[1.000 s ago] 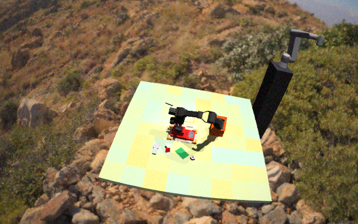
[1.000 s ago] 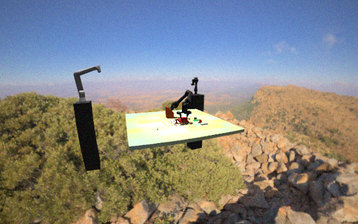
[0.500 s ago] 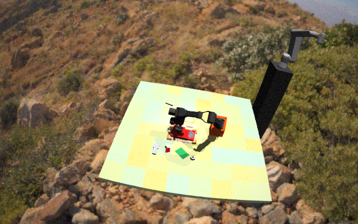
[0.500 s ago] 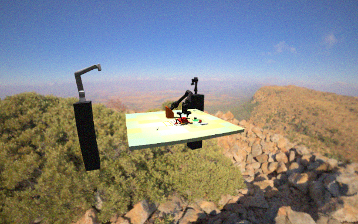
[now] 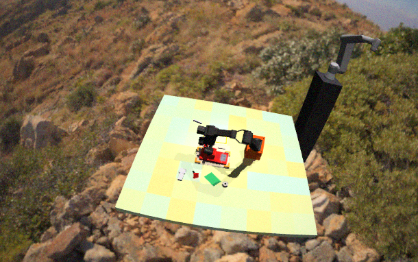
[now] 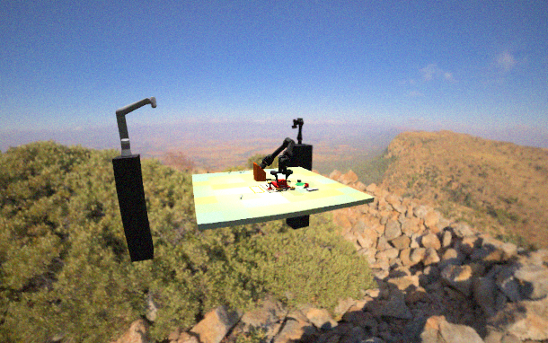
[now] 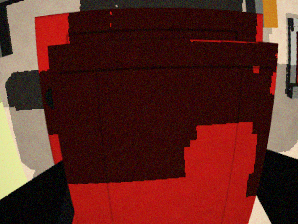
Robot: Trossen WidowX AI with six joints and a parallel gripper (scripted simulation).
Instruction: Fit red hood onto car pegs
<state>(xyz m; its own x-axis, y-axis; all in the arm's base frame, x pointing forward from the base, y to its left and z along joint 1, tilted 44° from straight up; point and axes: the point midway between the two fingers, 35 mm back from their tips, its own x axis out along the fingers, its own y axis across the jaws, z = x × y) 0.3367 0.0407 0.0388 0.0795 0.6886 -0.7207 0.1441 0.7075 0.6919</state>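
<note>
The red hood is 10 mm above my gripper tip. The rest, counted from my gripper tip: white piece: 170 mm ahead, 200 mm to the left, 40 mm below; white wheel: 120 mm behind, 250 mm to the left, 40 mm below; green flat tile: 40 mm behind, 210 mm to the left, 50 mm below.
</note>
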